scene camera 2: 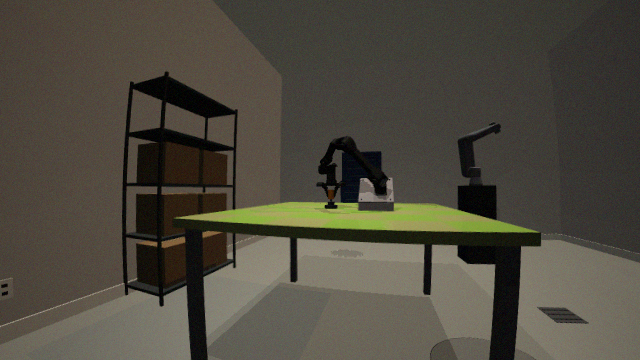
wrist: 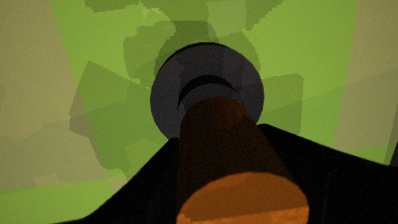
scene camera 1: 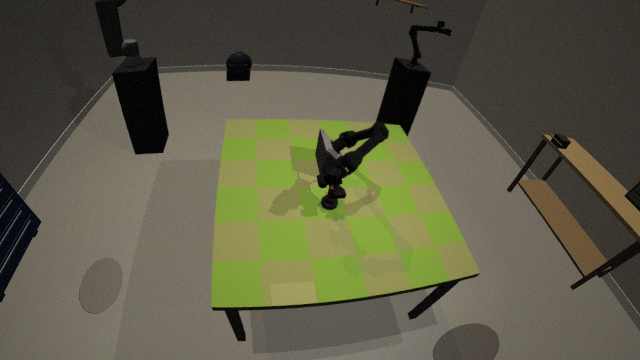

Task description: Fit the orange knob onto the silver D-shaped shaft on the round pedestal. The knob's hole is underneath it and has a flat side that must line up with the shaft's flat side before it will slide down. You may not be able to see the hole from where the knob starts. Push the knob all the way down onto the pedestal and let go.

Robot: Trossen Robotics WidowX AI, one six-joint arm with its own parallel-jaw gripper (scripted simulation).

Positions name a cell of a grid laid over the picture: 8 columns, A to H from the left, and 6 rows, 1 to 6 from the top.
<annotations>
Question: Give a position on a pedestal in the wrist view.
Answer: At E2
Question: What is my gripper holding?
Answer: An orange knob.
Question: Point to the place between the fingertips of my gripper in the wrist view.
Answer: E4
</annotations>
